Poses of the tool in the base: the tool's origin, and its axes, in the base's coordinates. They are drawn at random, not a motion.
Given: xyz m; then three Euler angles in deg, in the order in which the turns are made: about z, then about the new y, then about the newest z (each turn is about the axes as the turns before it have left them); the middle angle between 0 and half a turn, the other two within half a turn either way.
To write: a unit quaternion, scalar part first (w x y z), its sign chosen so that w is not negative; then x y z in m. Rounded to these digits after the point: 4 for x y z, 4 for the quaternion.
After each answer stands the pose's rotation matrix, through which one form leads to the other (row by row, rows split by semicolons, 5 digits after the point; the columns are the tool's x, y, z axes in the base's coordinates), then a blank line. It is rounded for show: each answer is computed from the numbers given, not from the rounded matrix.
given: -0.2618 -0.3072 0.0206 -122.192 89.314 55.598
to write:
0.5946 0.7027 0.0136 -0.3905 -0.2618 -0.3072 0.0206
0.69465 0.48340 -0.53272; -0.44530 -0.29265 -0.84621; -0.56496 0.82503 0.01197

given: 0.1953 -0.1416 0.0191 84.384 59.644 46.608
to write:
0.3598 -0.1610 0.4705 0.7894 0.1953 -0.1416 0.0191
-0.68921 -0.71963 0.08444; 0.41663 -0.29825 0.85876; -0.59280 0.62705 0.50537

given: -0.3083 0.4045 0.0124 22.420 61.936 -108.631
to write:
0.6260 -0.4683 0.2132 -0.5859 -0.3083 0.4045 0.0124
0.22247 0.53395 0.81572; -0.93329 -0.12530 0.33655; 0.28191 -0.83618 0.47046

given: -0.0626 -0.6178 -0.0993 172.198 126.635 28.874
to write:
0.0821 0.8481 -0.2811 -0.4415 -0.0626 -0.6178 -0.0993
0.45215 -0.40435 -0.79502; -0.54935 -0.82846 0.10893; -0.70270 0.38749 -0.59672

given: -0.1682 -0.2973 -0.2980 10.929 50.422 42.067
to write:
0.8097 0.1143 0.4103 0.4037 -0.1682 -0.2973 -0.2980
0.33737 -0.55988 0.75678; 0.74752 0.64797 0.14613; -0.57218 0.51641 0.63713

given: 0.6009 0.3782 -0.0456 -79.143 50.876 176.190
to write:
0.5981 0.3400 -0.2625 0.6766 0.6009 0.3782 -0.0456
-0.05333 -0.98783 0.14613; 0.63085 -0.14676 -0.76190; 0.77407 0.05155 0.63100

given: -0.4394 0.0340 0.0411 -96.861 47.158 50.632
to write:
0.8429 0.3840 0.1120 -0.3598 -0.4394 0.0340 0.0411
0.71603 0.69256 -0.08759; -0.52058 0.44615 -0.72798; -0.46509 0.56685 0.67998

